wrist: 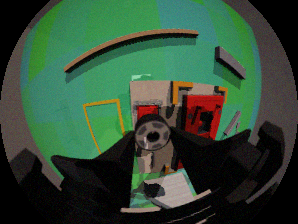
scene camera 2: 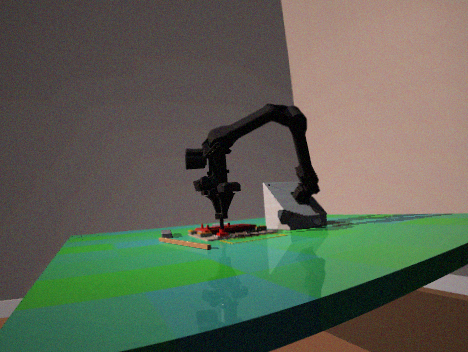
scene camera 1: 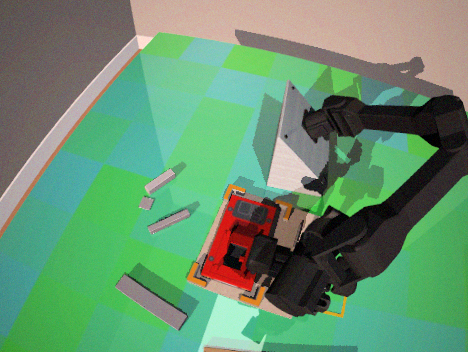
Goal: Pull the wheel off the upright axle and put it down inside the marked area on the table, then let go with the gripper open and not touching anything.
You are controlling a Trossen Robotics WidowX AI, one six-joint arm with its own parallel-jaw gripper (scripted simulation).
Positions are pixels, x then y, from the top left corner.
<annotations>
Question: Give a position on a red fixture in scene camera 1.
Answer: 243, 219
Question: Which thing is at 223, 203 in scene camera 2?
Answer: My gripper.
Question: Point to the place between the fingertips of my gripper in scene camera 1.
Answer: At 293, 278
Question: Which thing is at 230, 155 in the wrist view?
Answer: My gripper.
</annotations>
